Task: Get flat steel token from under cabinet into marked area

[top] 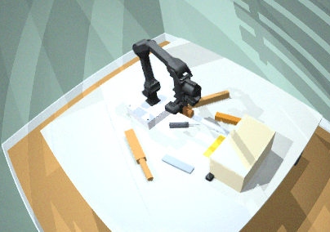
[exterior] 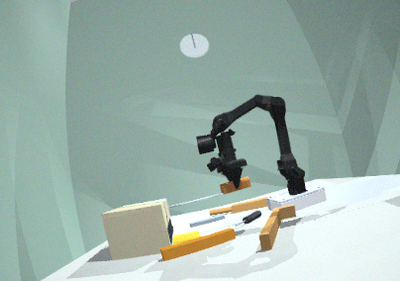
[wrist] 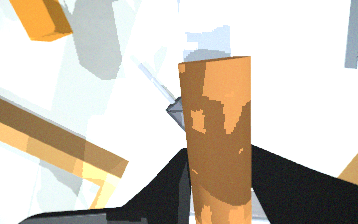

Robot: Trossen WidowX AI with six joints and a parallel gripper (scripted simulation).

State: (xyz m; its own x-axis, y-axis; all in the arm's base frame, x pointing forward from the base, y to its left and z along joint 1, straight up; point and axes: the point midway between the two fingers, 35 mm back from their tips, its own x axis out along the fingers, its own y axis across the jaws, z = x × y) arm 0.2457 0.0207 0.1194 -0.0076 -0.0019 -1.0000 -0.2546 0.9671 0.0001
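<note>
Now: the grey flat bar 14 cm ahead of my gripper tip, 16 cm to the right of it and 13 cm below it. From my gripper tip the other things lie so: orange paddle (28 cm to the right, 12 cm below); then orange bar (15 cm ahead, 22 cm to the left, 12 cm below).
</note>
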